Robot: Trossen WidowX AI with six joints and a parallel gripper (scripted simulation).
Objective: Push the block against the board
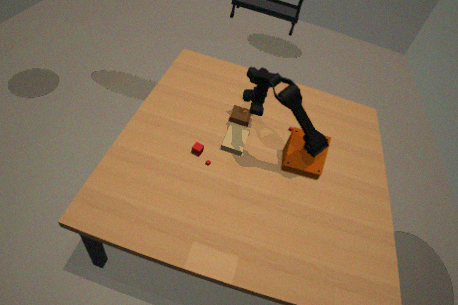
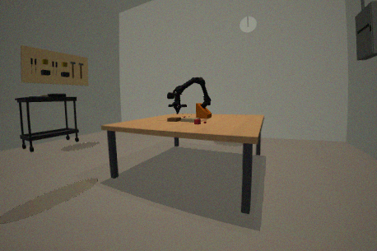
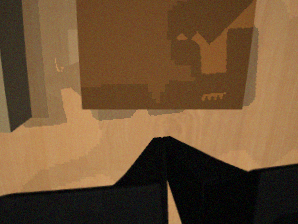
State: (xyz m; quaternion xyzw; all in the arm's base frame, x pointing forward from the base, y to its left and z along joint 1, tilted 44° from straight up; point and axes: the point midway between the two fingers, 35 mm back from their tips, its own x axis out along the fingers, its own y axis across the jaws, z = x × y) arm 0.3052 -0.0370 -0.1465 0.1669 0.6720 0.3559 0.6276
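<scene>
The brown square block lies 6 cm ahead of my gripper tip and 5 cm below it. The rest, counted from my gripper tip: pale wooden board (17 cm to the left, 5 cm below, 2 cm ahead).
</scene>
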